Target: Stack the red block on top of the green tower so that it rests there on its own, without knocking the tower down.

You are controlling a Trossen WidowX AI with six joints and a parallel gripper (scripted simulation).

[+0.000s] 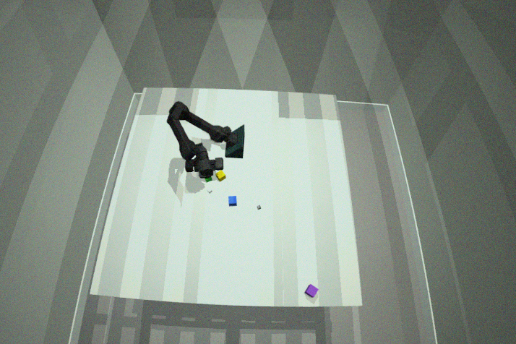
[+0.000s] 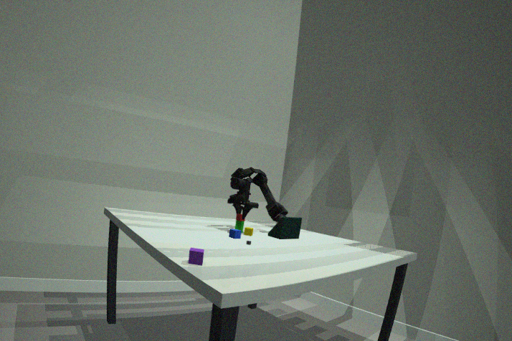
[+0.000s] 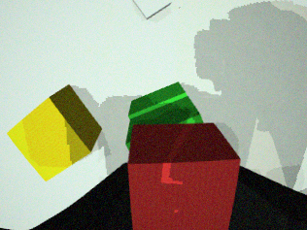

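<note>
Now: the red block 10 mm above my gripper tip. Also, from my gripper tip: tiny dark cube (180 mm ahead, 260 mm to the left, 70 mm below); then yellow block (70 mm to the left, 60 mm below); then blue block (150 mm ahead, 130 mm to the left, 50 mm below).
</note>
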